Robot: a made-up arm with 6 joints. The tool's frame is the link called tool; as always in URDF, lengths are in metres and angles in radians.
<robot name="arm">
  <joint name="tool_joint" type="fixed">
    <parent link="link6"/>
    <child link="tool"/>
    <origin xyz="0 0 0" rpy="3.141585 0 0"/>
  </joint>
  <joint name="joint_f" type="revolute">
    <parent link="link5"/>
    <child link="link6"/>
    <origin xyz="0.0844 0 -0.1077"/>
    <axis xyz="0 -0.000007 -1"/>
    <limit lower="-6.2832" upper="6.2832"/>
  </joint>
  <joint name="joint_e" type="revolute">
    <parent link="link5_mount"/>
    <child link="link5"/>
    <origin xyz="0 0 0"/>
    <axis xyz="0 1 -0.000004"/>
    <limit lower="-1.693" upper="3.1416"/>
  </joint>
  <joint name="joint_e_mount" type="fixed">
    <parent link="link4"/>
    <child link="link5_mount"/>
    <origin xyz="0 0 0"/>
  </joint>
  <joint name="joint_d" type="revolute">
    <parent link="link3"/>
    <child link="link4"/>
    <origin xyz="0.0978 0 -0.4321"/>
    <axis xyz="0 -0.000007 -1"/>
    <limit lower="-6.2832" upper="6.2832"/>
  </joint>
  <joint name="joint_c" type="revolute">
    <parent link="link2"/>
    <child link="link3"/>
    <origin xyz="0.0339 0 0.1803"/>
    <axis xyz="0 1 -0.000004"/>
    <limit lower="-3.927" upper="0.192"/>
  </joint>
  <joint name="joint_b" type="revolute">
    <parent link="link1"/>
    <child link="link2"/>
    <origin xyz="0 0 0"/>
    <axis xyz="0 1 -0.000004"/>
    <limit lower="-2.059" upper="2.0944"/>
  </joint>
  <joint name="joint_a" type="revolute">
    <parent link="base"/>
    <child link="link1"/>
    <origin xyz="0 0 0.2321"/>
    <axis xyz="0 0 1"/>
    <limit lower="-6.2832" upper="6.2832"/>
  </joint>
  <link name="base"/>
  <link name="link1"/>
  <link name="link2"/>
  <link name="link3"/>
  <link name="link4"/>
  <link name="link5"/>
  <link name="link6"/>
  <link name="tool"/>
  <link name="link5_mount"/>
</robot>
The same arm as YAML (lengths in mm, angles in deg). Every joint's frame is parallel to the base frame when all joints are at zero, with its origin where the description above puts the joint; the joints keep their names.
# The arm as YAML. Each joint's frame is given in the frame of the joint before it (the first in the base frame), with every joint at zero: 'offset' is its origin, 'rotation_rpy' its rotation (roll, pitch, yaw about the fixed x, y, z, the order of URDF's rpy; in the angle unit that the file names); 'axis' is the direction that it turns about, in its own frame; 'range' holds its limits. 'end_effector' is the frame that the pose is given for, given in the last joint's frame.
length_unit: mm
angle_unit: deg
chain:
  - id: joint_a
    offset: [0.0, 0.0, 232.1]
    rotation_rpy: [0.0, 0.0, 0.0]
    axis: [0.0, 0.0, 1.0]
    range: [-360.0, 360.0]
  - id: joint_b
    offset: [0.0, 0.0, 0.0]
    rotation_rpy: [0.0, 0.0, 0.0]
    axis: [0.0, 1.0, 0.0]
    range: [-117.97, 120.0]
  - id: joint_c
    offset: [33.9, 0.0, 180.3]
    rotation_rpy: [0.0, 0.0, 0.0]
    axis: [0.0, 1.0, 0.0]
    range: [-225.0, 11.0]
  - id: joint_d
    offset: [97.8, 0.0, -432.1]
    rotation_rpy: [0.0, 0.0, 0.0]
    axis: [0.0, 0.0, -1.0]
    range: [-360.0, 360.0]
  - id: joint_e
    offset: [0.0, 0.0, 0.0]
    rotation_rpy: [0.0, 0.0, 0.0]
    axis: [0.0, 1.0, 0.0]
    range: [-97.0, 180.0]
  - id: joint_f
    offset: [84.4, 0.0, -107.7]
    rotation_rpy: [0.0, 0.0, 0.0]
    axis: [0.0, 0.0, -1.0]
    range: [-360.0, 360.0]
end_effector:
  offset: [0.0, 0.0, 0.0]
  rotation_rpy: [180.0, 0.0, 0.0]

